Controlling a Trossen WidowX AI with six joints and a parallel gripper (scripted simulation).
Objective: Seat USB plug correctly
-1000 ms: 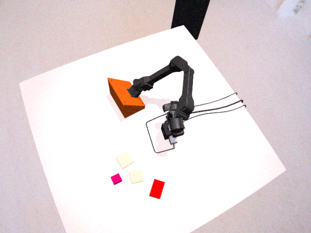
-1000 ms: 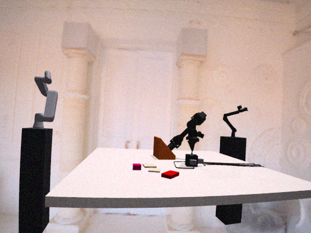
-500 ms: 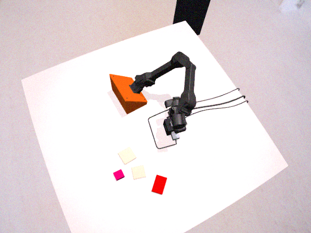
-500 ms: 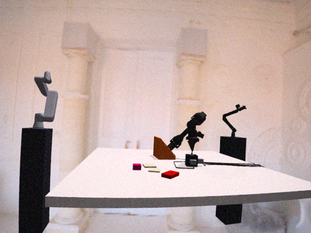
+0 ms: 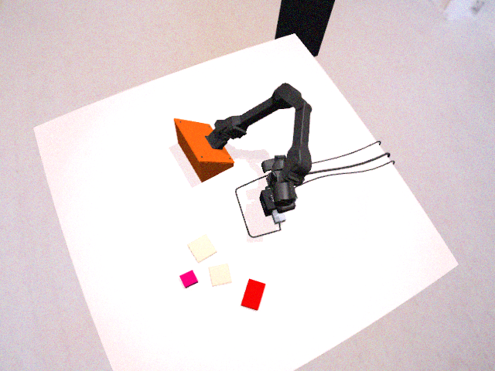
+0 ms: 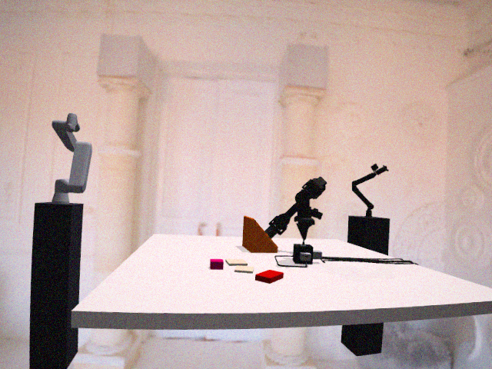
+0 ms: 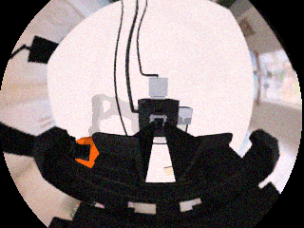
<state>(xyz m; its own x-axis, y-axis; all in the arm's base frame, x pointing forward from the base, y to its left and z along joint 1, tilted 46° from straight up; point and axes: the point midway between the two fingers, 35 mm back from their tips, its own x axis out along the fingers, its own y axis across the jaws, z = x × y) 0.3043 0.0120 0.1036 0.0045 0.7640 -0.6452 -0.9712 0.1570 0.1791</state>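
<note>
The USB plug lies 10 mm below my gripper tip. The rest, counted from my gripper tip: red block 250 mm ahead, 240 mm to the right, 90 mm below; magenta block 100 mm ahead, 400 mm to the right, 90 mm below.
</note>
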